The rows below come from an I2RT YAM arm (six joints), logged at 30 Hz.
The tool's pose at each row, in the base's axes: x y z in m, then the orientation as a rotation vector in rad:
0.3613, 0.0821, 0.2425, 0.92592, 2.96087, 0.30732
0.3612, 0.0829, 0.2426, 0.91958, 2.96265, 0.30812
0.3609, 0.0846, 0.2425, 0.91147, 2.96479, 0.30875
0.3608, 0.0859, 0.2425, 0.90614, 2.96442, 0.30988
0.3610, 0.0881, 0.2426, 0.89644, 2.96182, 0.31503
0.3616, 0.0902, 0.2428, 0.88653, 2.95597, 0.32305
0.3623, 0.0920, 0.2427, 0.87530, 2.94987, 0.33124
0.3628, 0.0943, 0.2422, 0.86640, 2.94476, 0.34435
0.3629, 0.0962, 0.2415, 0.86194, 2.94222, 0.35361
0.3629, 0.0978, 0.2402, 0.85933, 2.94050, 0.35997
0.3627, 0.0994, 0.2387, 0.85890, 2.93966, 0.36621
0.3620, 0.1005, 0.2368, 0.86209, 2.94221, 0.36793
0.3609, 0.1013, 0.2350, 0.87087, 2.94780, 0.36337
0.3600, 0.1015, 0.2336, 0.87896, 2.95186, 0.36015
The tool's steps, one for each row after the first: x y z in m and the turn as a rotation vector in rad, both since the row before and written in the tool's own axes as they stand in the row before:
0.0005, 0.0006, 0.0000, -0.00046, 0.00047, -0.00421
0.0012, 0.0012, 0.0004, -0.00039, 0.00038, -0.00537
0.0008, 0.0010, 0.0002, -0.00128, -0.00115, -0.00335
0.0011, 0.0019, 0.0003, -0.00477, -0.00294, -0.00587
0.0007, 0.0021, 0.0002, -0.00757, -0.00508, -0.00567
0.0004, 0.0018, 0.0005, -0.00789, -0.00547, -0.00652
0.0008, 0.0020, 0.0010, -0.01023, -0.00264, -0.00498
0.0009, 0.0014, 0.0011, -0.00670, -0.00050, -0.00242
0.0008, 0.0010, 0.0016, -0.00455, -0.00021, -0.00137
0.0010, 0.0008, 0.0018, -0.00398, 0.00097, -0.00002
0.0012, 0.0001, 0.0020, 0.00016, 0.00341, 0.00195
0.0013, -0.0004, 0.0018, 0.00538, 0.00538, 0.00516
0.0008, -0.0006, 0.0013, 0.00401, 0.00428, 0.00485

